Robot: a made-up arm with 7 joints. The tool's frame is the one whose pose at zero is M. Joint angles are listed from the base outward.
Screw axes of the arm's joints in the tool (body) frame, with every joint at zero. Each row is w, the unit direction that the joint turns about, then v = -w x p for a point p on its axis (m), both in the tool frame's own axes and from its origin. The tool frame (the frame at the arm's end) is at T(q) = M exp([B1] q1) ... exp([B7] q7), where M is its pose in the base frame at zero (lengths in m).
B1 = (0, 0, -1, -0.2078, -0.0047, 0.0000)
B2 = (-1, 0, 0, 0.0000, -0.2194, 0.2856)
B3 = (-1, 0, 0, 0.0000, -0.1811, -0.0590)
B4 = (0, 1, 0, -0.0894, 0.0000, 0.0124)
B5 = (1, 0, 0, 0.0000, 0.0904, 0.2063)
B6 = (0, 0, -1, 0.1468, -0.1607, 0.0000)
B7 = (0, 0, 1, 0.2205, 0.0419, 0.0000)
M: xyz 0.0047 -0.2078 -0.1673 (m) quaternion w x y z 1 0 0 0
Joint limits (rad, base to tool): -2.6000..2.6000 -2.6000..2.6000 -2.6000..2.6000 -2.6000..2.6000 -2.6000..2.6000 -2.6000..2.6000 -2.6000..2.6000
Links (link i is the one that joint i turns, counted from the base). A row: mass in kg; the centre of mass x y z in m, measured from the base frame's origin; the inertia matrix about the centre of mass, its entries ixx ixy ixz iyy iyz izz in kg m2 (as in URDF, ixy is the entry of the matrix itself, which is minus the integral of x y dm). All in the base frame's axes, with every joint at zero. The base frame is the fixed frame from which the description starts. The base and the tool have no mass.
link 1: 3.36; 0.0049 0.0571 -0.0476; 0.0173 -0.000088 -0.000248 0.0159 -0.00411 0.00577
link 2: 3.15; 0.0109 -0.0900 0.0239; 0.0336 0 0 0.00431 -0.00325 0.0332
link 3: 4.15; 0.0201 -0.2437 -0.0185; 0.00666 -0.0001 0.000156 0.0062 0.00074 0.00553
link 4: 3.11; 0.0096 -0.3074 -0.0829; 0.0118 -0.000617 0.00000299 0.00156 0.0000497 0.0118
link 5: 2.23; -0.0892 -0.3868 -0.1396; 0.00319 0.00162 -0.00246 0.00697 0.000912 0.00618
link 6: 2.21; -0.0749 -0.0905 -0.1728; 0.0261 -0.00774 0 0.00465 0 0.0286
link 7: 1.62; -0.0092 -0.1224 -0.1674; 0.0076 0.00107 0 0.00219 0 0.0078
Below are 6 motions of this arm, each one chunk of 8 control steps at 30 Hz.
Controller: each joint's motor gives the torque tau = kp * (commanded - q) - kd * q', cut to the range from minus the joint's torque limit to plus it. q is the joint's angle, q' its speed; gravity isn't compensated. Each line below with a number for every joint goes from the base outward.
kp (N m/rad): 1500 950 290 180 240 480 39
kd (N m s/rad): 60 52 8.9 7.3 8.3 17 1.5
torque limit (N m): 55 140 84 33 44 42 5.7
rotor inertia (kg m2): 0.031 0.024 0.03 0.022 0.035 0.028 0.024
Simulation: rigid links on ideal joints. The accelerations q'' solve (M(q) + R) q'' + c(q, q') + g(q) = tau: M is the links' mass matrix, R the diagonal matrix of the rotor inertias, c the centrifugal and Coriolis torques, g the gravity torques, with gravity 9.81 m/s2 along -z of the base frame. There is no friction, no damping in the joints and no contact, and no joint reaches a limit. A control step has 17 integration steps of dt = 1/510 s. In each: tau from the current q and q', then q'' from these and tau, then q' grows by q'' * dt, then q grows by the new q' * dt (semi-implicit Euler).
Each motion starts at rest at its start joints. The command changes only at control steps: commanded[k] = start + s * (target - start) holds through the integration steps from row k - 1 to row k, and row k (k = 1, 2, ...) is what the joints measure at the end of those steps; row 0 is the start. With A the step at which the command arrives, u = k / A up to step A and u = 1 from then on. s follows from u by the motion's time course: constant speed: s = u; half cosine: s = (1 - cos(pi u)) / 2; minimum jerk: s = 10 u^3 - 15 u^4 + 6 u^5; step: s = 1 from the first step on.
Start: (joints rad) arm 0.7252 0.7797 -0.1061 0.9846 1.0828 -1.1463 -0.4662
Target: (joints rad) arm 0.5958 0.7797 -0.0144 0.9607 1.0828 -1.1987 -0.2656
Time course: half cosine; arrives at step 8
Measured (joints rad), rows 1 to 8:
1: 0.7228 0.7712 -0.0984 0.9850 1.0746 -1.1437 -0.4599
2: 0.7142 0.7574 -0.0840 0.9823 1.0628 -1.1425 -0.4389
3: 0.6982 0.7466 -0.0685 0.9752 1.0552 -1.1471 -0.4066
4: 0.6766 0.7405 -0.0529 0.9653 1.0520 -1.1565 -0.3698
5: 0.6526 0.7382 -0.0368 0.9545 1.0509 -1.1679 -0.3335
6: 0.6297 0.7382 -0.0208 0.9446 1.0496 -1.1786 -0.3003
7: 0.6116 0.7393 -0.0066 0.9363 1.0474 -1.1866 -0.2732
8: 0.6009 0.7408 0.0031 0.9303 1.0443 -1.1909 -0.2558

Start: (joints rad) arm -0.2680 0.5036 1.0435 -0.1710 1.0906 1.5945 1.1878
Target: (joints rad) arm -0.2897 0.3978 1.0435 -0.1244 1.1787 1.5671 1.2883
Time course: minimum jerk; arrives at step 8
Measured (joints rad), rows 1 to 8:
1: -0.2681 0.4947 1.0418 -0.1712 1.0922 1.5910 1.1860
2: -0.2692 0.4765 1.0287 -0.1707 1.1015 1.5864 1.1877
3: -0.2718 0.4518 1.0138 -0.1642 1.1183 1.5821 1.1983
4: -0.2754 0.4228 1.0018 -0.1528 1.1390 1.5780 1.2166
5: -0.2796 0.3923 0.9927 -0.1397 1.1603 1.5741 1.2388
6: -0.2838 0.3636 0.9844 -0.1285 1.1790 1.5703 1.2606
7: -0.2873 0.3398 0.9760 -0.1217 1.1923 1.5673 1.2779
8: -0.2895 0.3232 0.9693 -0.1193 1.1991 1.5655 1.2884

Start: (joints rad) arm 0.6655 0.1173 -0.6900 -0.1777 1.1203 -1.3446 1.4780
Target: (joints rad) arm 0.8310 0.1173 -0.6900 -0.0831 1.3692 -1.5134 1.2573
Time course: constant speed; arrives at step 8
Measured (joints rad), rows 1 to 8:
1: 0.6747 0.1064 -0.6825 -0.1745 1.1345 -1.3567 1.4561
2: 0.6904 0.0906 -0.6799 -0.1795 1.1637 -1.3790 1.4191
3: 0.7092 0.0781 -0.6825 -0.1913 1.1988 -1.4065 1.3876
4: 0.7299 0.0700 -0.6843 -0.2051 1.2326 -1.4351 1.3680
5: 0.7520 0.0654 -0.6840 -0.2172 1.2621 -1.4625 1.3550
6: 0.7748 0.0633 -0.6827 -0.2256 1.2884 -1.4882 1.3413
7: 0.7977 0.0626 -0.6819 -0.2289 1.3142 -1.5122 1.3225
8: 0.8199 0.0623 -0.6820 -0.2264 1.3417 -1.5347 1.2980

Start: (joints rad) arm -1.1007 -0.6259 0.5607 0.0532 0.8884 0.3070 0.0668
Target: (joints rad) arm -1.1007 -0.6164 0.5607 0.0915 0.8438 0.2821 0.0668
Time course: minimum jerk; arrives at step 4
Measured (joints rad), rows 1 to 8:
1: -1.1006 -0.6326 0.5639 0.0508 0.8798 0.3105 0.0671
2: -1.1005 -0.6431 0.5629 0.0571 0.8525 0.3082 0.0691
3: -1.1006 -0.6517 0.5637 0.0679 0.8199 0.3017 0.0718
4: -1.1008 -0.6565 0.5683 0.0747 0.7957 0.2976 0.0733
5: -1.1009 -0.6579 0.5722 0.0779 0.7848 0.2963 0.0733
6: -1.1009 -0.6571 0.5730 0.0797 0.7850 0.2959 0.0729
7: -1.1008 -0.6552 0.5715 0.0807 0.7911 0.2953 0.0726
8: -1.1007 -0.6534 0.5694 0.0811 0.7980 0.2947 0.0724

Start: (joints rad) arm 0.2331 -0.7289 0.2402 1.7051 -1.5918 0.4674 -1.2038
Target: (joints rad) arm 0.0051 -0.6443 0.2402 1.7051 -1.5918 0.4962 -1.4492
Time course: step
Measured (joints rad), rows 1 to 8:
1: 0.1831 -0.7149 0.2170 1.6702 -1.5592 0.4791 -1.2939
2: 0.0936 -0.7044 0.2011 1.6360 -1.5449 0.5015 -1.4411
3: 0.0388 -0.7008 0.1984 1.6333 -1.5940 0.5168 -1.5058
4: 0.0112 -0.6973 0.2032 1.6380 -1.6478 0.5213 -1.4983
5: -0.0018 -0.6925 0.2096 1.6470 -1.6725 0.5217 -1.4630
6: -0.0055 -0.6879 0.2148 1.6582 -1.6682 0.5185 -1.4318
7: -0.0036 -0.6844 0.2180 1.6675 -1.6483 0.5132 -1.4205
8: 0.0005 -0.6827 0.2189 1.6721 -1.6262 0.5085 -1.4280

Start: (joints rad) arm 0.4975 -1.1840 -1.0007 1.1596 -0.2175 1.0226 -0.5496
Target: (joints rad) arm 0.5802 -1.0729 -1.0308 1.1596 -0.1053 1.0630 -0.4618
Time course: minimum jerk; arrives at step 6
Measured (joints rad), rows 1 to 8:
1: 0.4993 -1.1837 -0.9876 1.1646 -0.2182 1.0251 -0.5443
2: 0.5078 -1.1776 -0.9710 1.1730 -0.2166 1.0370 -0.5239
3: 0.5253 -1.1612 -0.9630 1.1774 -0.2009 1.0536 -0.4869
4: 0.5470 -1.1358 -0.9650 1.1755 -0.1720 1.0692 -0.4444
5: 0.5651 -1.1086 -0.9717 1.1709 -0.1429 1.0786 -0.4128
6: 0.5744 -1.0884 -0.9779 1.1686 -0.1252 1.0808 -0.4027
7: 0.5779 -1.0779 -0.9823 1.1706 -0.1189 1.0797 -0.4101
8: 0.5791 -1.0745 -0.9849 1.1733 -0.1184 1.0784 -0.4218

